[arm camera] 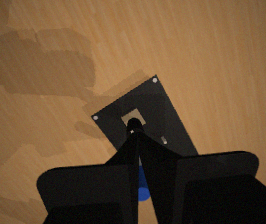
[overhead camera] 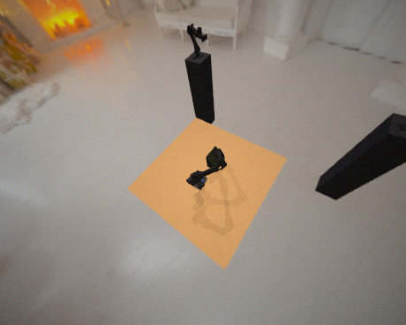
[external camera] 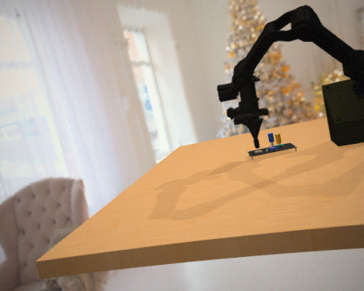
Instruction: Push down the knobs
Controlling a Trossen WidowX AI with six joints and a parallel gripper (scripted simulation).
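The black knob lies 10 mm below my gripper tip. The rest, counted from my gripper tip: yellow knob 80 mm behind, 20 mm to the right, 10 mm below.
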